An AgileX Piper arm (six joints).
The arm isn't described. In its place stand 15 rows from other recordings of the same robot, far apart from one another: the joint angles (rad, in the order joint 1, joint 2, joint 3, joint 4, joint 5, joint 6), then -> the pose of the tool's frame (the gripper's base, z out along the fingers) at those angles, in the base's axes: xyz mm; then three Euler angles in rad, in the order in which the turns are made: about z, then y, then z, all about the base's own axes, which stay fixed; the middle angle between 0 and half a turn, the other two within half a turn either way.
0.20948 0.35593 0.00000 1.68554 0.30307 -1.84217 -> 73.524, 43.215, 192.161, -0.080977, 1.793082, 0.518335
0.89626 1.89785 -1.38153 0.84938 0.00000 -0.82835 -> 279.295, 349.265, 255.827, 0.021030, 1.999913, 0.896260
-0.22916 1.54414 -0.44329 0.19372 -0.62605 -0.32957 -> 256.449, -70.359, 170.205, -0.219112, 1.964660, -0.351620
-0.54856 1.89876 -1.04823 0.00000 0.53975 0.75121 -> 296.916, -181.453, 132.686, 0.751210, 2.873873, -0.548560
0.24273 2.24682 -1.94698 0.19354 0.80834 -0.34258 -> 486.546, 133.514, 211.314, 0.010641, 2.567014, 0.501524
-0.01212 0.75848 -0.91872 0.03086 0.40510 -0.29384 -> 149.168, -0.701, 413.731, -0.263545, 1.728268, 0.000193
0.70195 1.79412 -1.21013 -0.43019 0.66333 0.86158 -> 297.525, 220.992, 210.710, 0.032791, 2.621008, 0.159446
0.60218 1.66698 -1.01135 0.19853 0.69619 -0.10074 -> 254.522, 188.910, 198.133, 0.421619, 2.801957, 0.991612
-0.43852 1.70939 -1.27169 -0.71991 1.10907 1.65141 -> 282.628, -191.874, 260.457, 0.092206, 2.473775, -1.702088
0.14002 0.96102 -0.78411 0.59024 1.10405 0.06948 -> 148.533, 66.611, 305.140, 1.154960, 2.464297, 1.055910
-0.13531 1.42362 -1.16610 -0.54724 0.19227 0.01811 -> 328.882, -53.906, 357.403, -0.555507, 1.904126, -0.240726
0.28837 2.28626 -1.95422 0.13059 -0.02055 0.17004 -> 529.000, 156.668, 251.115, 0.299992, 1.795257, 0.285625
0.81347 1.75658 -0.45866 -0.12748 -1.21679 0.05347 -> 190.921, 217.749, 166.795, 0.008659, 1.567405, 0.933007
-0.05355 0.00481 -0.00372 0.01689 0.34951 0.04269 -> 53.530, -2.342, 182.755, 0.060118, 1.834142, -0.047560
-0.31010 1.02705 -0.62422 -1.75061 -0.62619 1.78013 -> 205.774, -10.838, 295.758, 0.256521, 1.929599, 0.353339
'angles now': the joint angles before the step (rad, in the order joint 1, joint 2, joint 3, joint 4, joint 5, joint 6). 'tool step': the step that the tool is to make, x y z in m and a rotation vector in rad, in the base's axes. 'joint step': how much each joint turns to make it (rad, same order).
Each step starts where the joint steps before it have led.
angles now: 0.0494, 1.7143, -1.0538, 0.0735, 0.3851, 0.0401
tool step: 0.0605, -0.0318, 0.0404, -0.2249, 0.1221, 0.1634
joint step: -0.0688, 0.1745, -0.4464, -0.1328, 0.3963, -0.2039
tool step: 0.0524, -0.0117, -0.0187, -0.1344, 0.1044, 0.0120
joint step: 0.0000, 0.2395, -0.3240, -0.1352, 0.1874, -0.0004
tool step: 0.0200, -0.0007, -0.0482, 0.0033, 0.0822, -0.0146
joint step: 0.0000, 0.1459, -0.0781, -0.0019, 0.0169, 0.0128
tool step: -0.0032, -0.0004, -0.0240, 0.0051, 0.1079, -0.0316
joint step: 0.0000, 0.0491, -0.0048, 0.0024, 0.0681, 0.0191
